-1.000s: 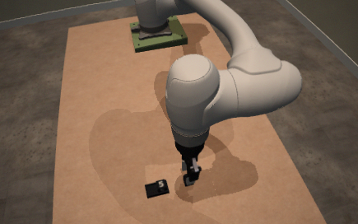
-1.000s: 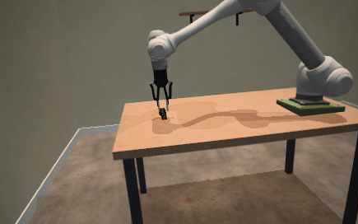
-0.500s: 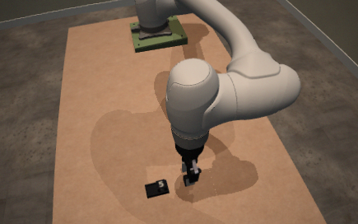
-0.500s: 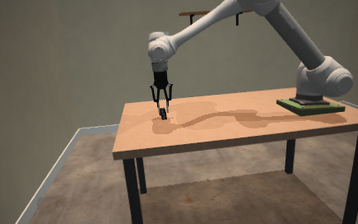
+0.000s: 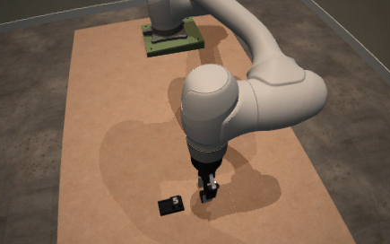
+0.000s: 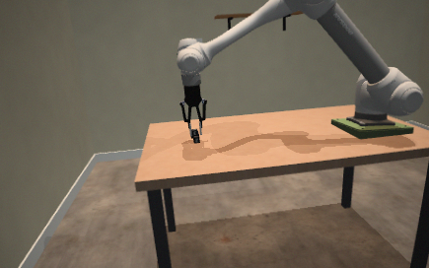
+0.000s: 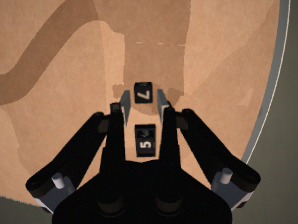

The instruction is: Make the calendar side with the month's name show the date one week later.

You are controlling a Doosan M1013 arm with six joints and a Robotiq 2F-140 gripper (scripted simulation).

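Right now the black cube is 6 cm below my hand.
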